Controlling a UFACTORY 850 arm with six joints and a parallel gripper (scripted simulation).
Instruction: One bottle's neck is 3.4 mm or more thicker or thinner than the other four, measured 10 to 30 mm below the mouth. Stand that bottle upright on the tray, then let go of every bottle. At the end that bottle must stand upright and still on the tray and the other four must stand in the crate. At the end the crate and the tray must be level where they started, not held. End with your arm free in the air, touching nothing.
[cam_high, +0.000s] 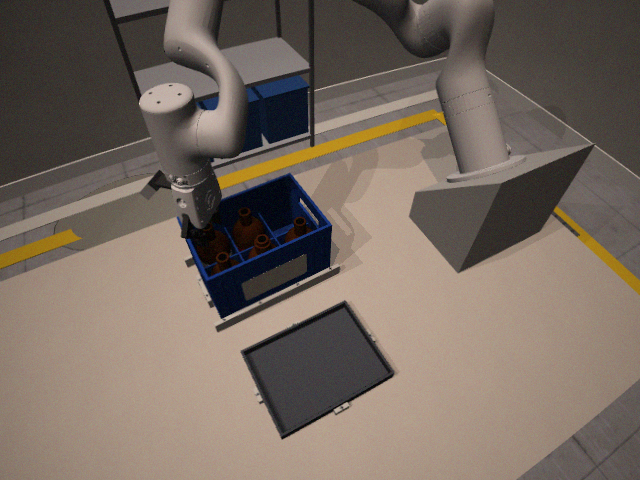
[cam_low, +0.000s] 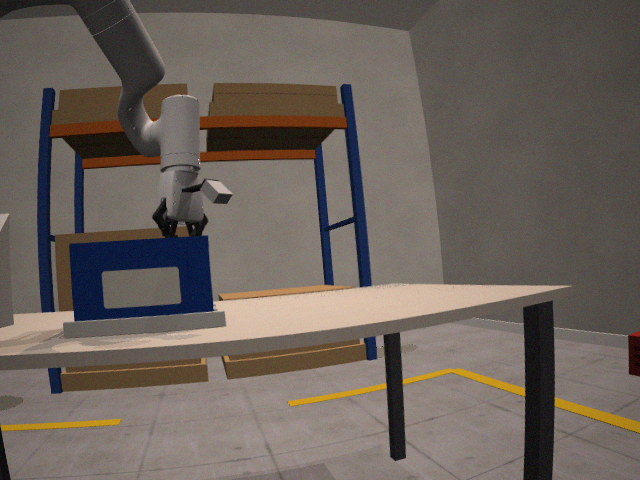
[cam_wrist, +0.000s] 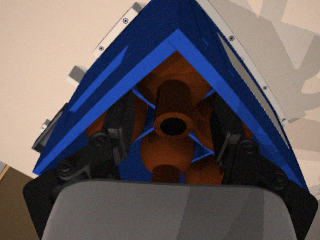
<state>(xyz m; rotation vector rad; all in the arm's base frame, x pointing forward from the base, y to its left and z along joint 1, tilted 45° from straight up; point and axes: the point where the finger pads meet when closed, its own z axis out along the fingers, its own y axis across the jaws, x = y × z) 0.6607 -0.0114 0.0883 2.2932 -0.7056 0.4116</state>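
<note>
Now: hand 90 mm past the crate, 70 mm above it and 30 mm to the right of it. Also, from my hand: brown bottle: 100 mm behind, 80 mm to the left, 70 mm below; dark grey tray: 310 mm to the left, 150 mm below, 130 mm behind.
</note>
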